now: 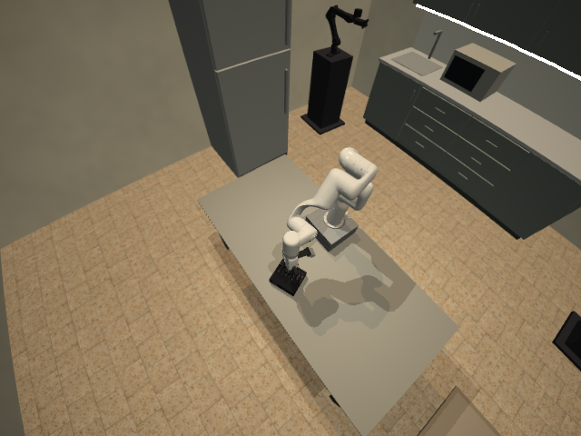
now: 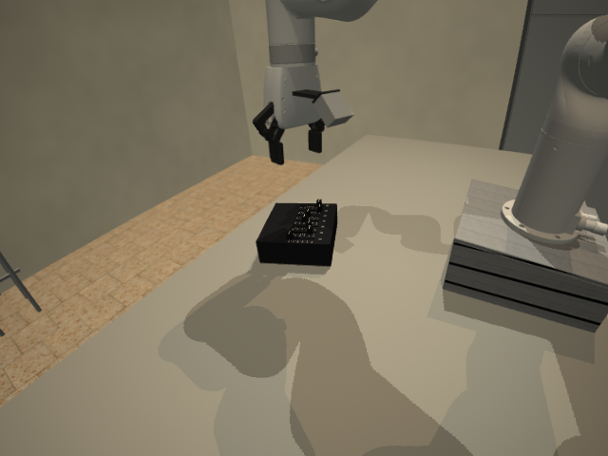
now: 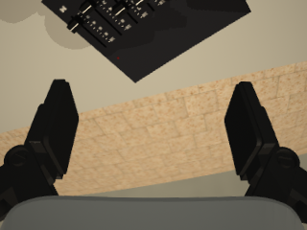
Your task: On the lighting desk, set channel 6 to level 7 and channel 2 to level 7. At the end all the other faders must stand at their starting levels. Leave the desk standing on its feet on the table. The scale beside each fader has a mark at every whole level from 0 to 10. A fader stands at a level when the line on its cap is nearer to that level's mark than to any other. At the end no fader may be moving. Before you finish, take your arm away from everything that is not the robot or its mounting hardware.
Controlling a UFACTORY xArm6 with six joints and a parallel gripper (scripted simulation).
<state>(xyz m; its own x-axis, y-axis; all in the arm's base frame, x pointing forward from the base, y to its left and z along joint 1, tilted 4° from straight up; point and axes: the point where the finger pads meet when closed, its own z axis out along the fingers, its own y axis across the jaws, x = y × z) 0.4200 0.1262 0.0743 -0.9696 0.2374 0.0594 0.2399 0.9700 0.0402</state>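
Now: hand 140 mm above the channel 2 fader cap, 40 mm past it and 30 mm to the right of it. Round my hand: channel 6 fader cap 140 mm below, 60 mm to the right, 10 mm behind; channel 1 fader cap 140 mm below, 60 mm to the left, 10 mm behind.
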